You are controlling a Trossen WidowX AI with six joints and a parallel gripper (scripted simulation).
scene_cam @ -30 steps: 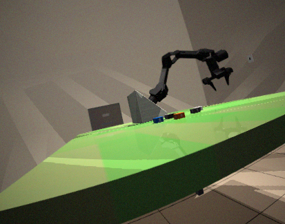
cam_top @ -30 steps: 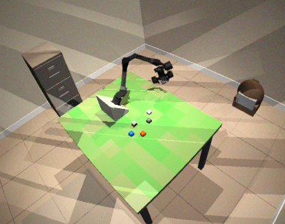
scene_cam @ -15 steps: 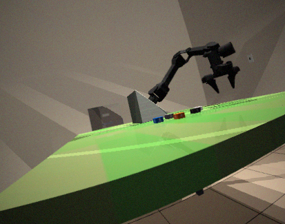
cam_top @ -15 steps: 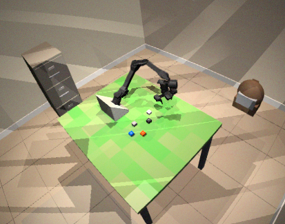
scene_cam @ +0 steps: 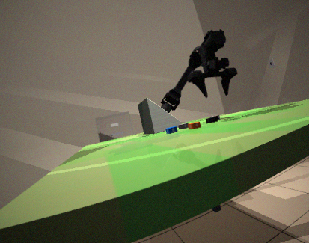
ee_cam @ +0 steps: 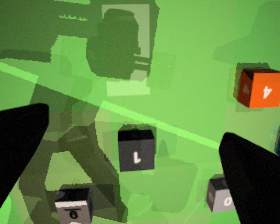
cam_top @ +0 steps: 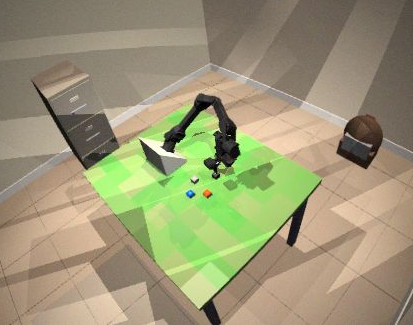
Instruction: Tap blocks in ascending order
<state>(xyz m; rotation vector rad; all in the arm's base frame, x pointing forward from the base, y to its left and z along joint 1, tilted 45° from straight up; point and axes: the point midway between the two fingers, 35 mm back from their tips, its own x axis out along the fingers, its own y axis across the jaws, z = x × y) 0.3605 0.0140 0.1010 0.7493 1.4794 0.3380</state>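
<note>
Right now the grey block is 13 cm behind my gripper tip, 10 cm to the right of it and 8 cm below it. Also, from my gripper tip: orange block (1 cm behind, 12 cm to the right, 8 cm below); white block (12 cm behind, 7 cm to the left, 8 cm below); black block (6 cm behind, 8 cm below).
</note>
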